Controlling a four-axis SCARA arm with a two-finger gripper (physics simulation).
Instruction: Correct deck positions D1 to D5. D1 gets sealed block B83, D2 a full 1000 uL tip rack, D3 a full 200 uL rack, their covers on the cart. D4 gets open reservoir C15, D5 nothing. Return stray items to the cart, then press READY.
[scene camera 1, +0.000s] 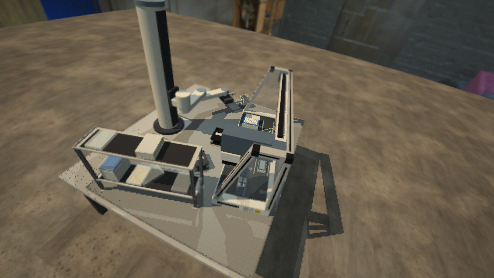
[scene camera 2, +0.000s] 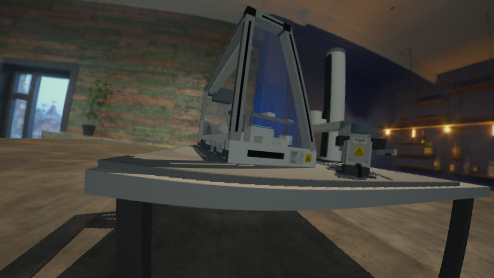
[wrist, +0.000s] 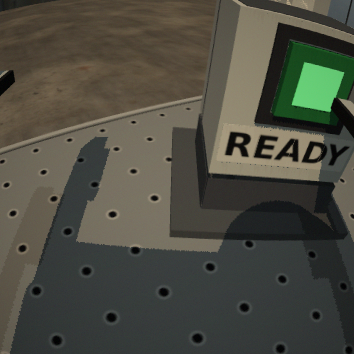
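Note:
My gripper (scene camera 1: 239, 98) (wrist: 177, 56) is open and empty, its fingers spread wide at the READY box (scene camera 2: 358, 150). In the wrist view the right fingertip overlaps the lower right of the green READY button (wrist: 319, 86), whose centre is bright light green; contact cannot be told. In scene camera 1, a blue-rimmed rack (scene camera 1: 251, 120) with a pale top sits on the deck, and small items show through the clear front panel. Deck labels cannot be read. The cart (scene camera 1: 196, 192) holds a pale cover (scene camera 1: 100, 139) and a white block (scene camera 1: 149, 146) above, a blue box (scene camera 1: 114, 167) and pale items below.
The deck's tall frame (scene camera 1: 290, 110) (scene camera 2: 242, 85) stands beside the READY box. A grey housing (scene camera 1: 245, 141) spans the deck. The arm column (scene camera 1: 151, 65) (scene camera 2: 338, 100) stands behind the cart. A small dark object (scene camera 1: 217, 136) is beside the deck.

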